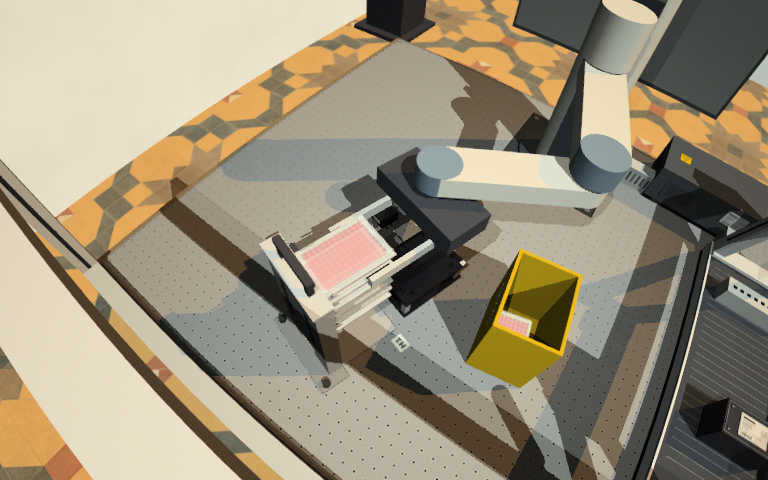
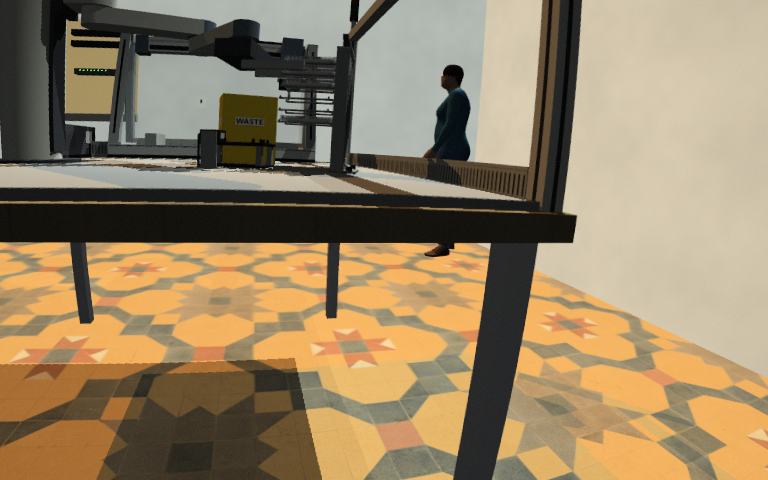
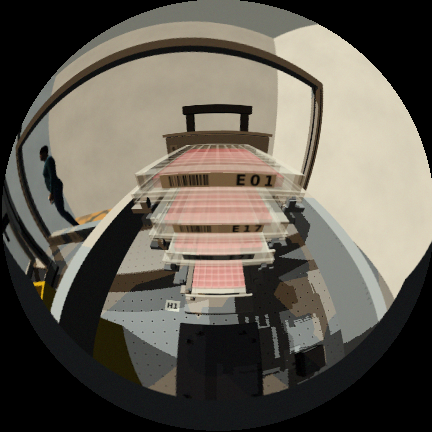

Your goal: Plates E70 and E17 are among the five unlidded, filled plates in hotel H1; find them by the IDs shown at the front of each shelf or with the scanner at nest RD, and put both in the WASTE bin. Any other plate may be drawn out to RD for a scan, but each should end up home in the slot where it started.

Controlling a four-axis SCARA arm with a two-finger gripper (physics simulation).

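Frame: origin at the arm's base, x ahead, y right, z down, level; metres.
Seen in the pictures: gripper, fingertip midpoint: (image 1: 349, 257) (image 2: 308, 70) (image 3: 217, 180).
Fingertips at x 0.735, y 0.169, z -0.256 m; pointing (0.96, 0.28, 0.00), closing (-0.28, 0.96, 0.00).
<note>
A point is followed by its place in that frame.
Hotel H1 (image 1: 325, 325) {x 0.841, y 0.127, z -0.252 m} (image 2: 339, 113) {x 0.801, y 0.261, z -0.147 m} (image 3: 215, 141) holds filled plates stacked on its shelves. Plate E01 (image 1: 336, 260) {x 0.760, y 0.173, z -0.276 m} (image 3: 220, 180) {x 0.684, y 0.155, z -0.276 m} is on top, and plate E17 (image 3: 215, 229) {x 0.685, y 0.153, z -0.248 m} is directly below it. A third plate (image 3: 218, 243) {x 0.693, y 0.157, z -0.225 m} has a hidden ID. A fourth plate (image 3: 218, 276) {x 0.706, y 0.161, z -0.140 m} sits lower; its ID does not show. My gripper (image 1: 346, 254) {x 0.735, y 0.169, z -0.255 m} (image 2: 308, 72) {x 0.735, y 0.169, z -0.255 m} (image 3: 217, 180) {x 0.735, y 0.169, z -0.255 m} is drawn in along both sides of the stack at E17's level, shut on E17, which is in the hotel. The tips are partly hidden. The yellow WASTE bin (image 1: 509, 362) {x 0.665, y -0.128, z -0.108 m} (image 2: 249, 138) {x 0.598, y -0.052, z -0.088 m} (image 3: 116, 352) {x 0.610, y -0.054, z -0.054 m} holds one plate (image 1: 512, 323) {x 0.551, y -0.104, z -0.028 m}, ID unreadable.
The black nest RD (image 1: 421, 287) {x 0.618, y 0.087, z -0.073 m} (image 3: 220, 360) {x 0.594, y 0.131, z -0.073 m} lies in front of the hotel, beneath the gripper. A small black scanner box (image 1: 386, 215) {x 0.532, y 0.238, z -0.097 m} (image 3: 310, 360) {x 0.530, y 0.242, z -0.096 m} stands beside it. A person (image 2: 453, 121) (image 3: 52, 175) stands beyond the table's frame.
</note>
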